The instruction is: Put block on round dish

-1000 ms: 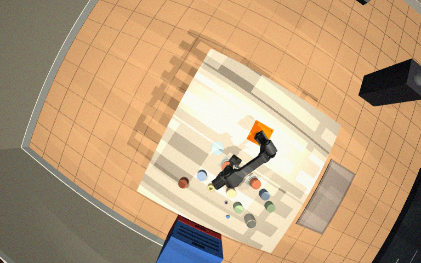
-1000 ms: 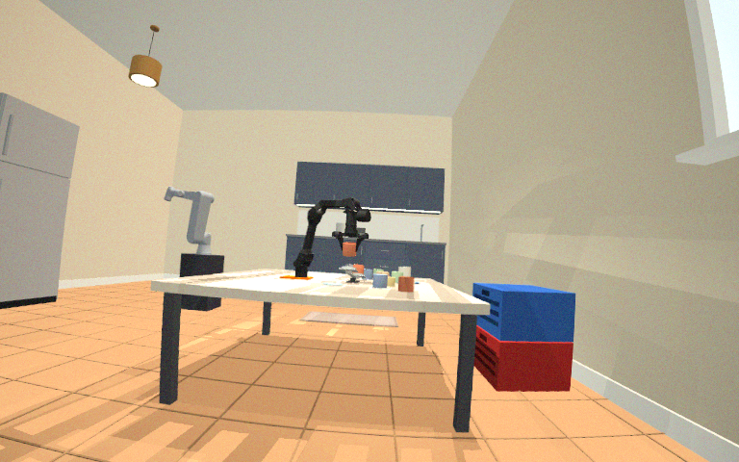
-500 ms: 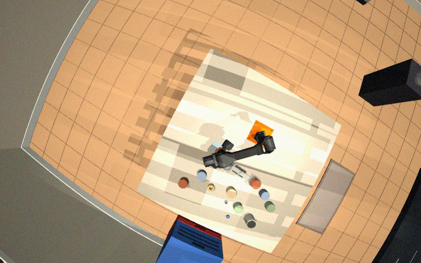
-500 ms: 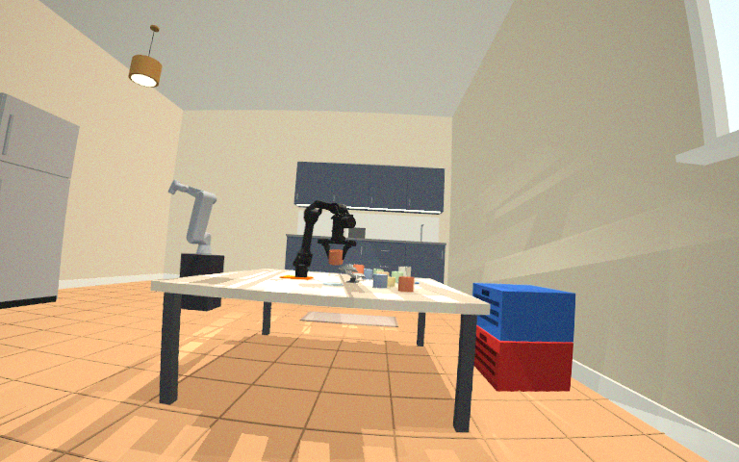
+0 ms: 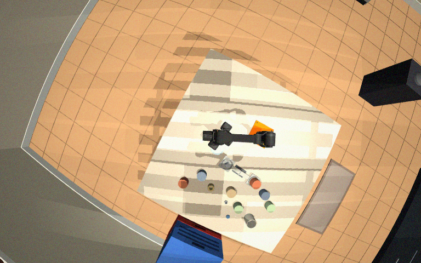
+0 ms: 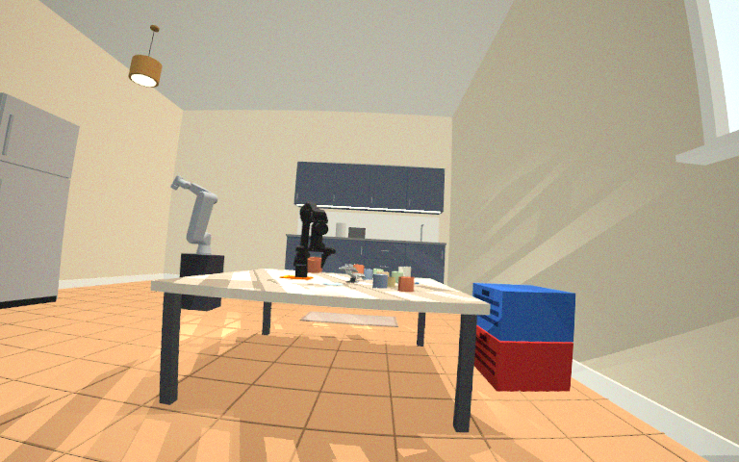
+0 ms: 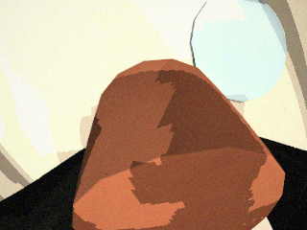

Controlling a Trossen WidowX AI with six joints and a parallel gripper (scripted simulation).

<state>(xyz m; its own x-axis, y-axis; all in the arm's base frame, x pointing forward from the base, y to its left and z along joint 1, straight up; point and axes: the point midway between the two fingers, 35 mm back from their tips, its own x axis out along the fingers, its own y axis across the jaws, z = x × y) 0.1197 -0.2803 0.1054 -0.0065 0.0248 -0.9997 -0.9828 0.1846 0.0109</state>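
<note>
Right now the pale blue round dish is 9 cm ahead of my gripper tip, 8 cm below it and 3 cm to the left of it. From my gripper tip the other things lie so: balance 26 cm to the left, 19 cm ahead, 6 cm below.
</note>
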